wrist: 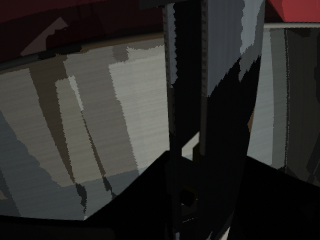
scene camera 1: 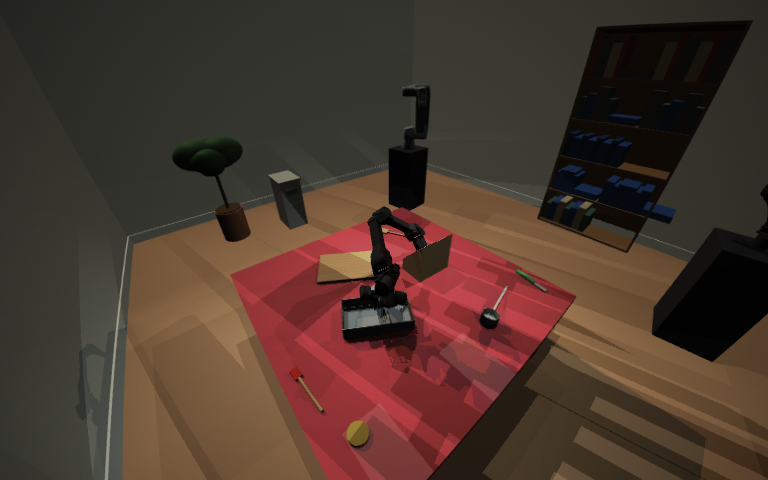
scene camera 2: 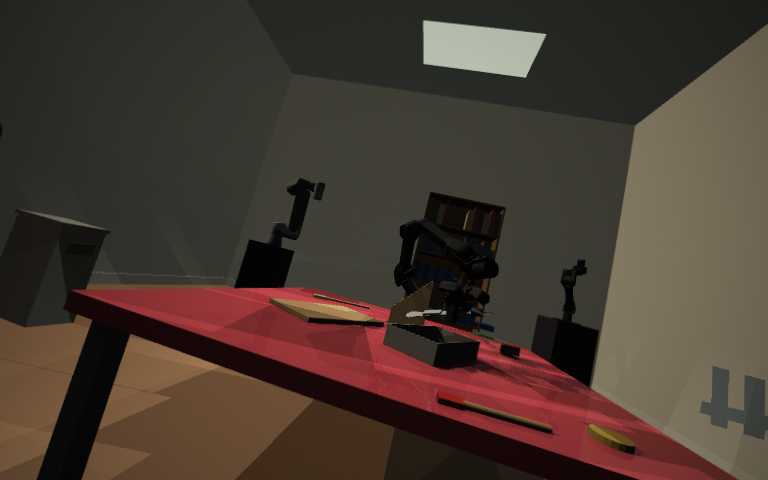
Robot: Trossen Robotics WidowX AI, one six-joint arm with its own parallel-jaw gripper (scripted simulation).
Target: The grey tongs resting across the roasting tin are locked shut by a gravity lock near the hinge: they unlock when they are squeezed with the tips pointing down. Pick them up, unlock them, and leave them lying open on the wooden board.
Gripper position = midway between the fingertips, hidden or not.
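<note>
Gripper, mine: my gripper (scene camera 2: 449, 324), (wrist: 195, 158). Red-headed spatula (scene camera 2: 444, 398); out of frame in the wrist view. Roasting tin (wrist: 90, 118).
</note>
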